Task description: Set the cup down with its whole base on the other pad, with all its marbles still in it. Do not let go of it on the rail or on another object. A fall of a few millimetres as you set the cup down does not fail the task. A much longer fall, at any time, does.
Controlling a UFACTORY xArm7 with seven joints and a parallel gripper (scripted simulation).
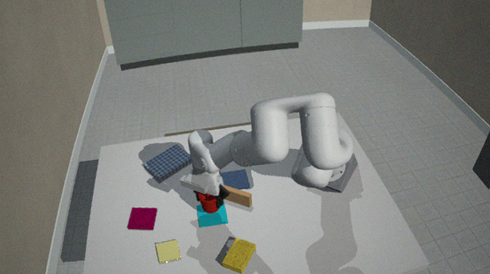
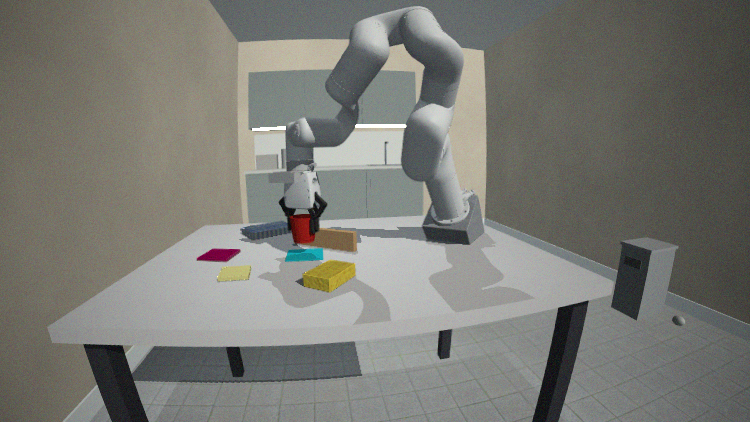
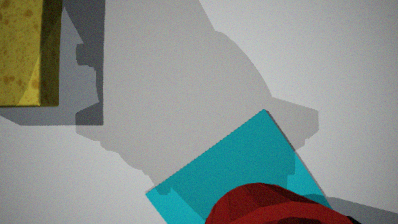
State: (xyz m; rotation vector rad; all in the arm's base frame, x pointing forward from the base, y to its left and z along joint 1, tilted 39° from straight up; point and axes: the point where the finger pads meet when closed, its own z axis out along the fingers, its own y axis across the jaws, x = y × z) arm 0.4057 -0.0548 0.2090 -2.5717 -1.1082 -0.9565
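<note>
Now: hand 6 cm past the wooden rail, 8 cm to the left of it and 7 cm above it. From my hand the other things lie so: green marble: 2 cm ahead, 1 cm to the left, 3 cm below; then blue marble: 1 cm ahead, 1 cm to the left, 3 cm below; then red cup: 2 cm below.
</note>
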